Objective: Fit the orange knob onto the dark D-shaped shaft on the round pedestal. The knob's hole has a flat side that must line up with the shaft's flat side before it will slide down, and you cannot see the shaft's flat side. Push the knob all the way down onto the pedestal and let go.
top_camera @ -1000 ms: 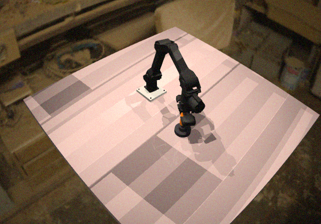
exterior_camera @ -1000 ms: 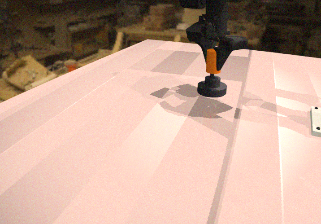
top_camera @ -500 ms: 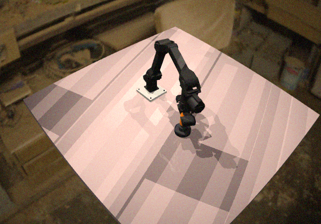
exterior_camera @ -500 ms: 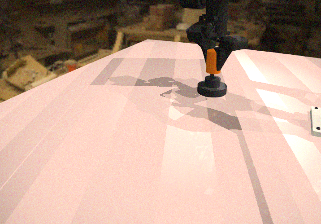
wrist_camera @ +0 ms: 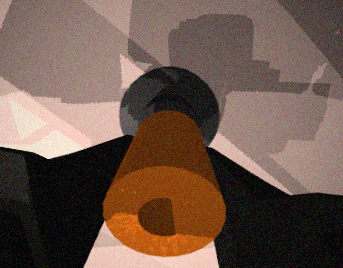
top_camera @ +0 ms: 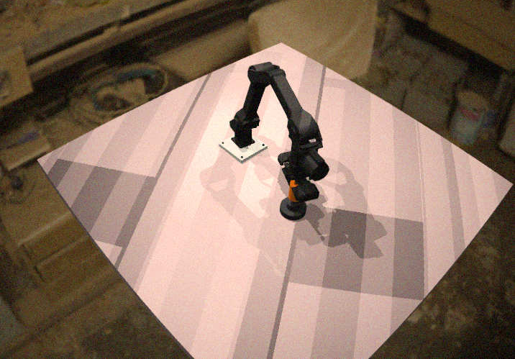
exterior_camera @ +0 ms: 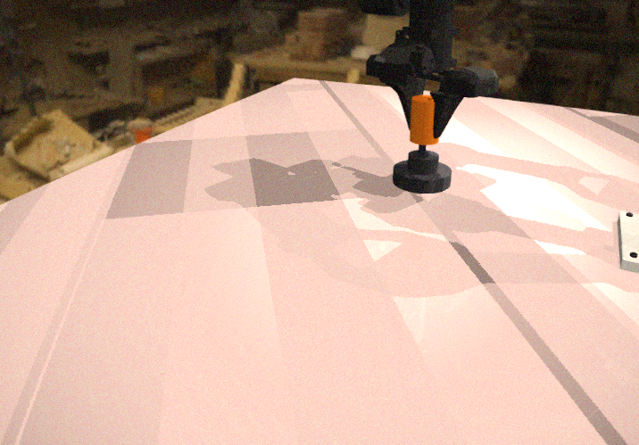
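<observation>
The orange knob lies 2 cm above my gripper tip. Also, from my gripper tip: pedestal: 4 cm below.
</observation>
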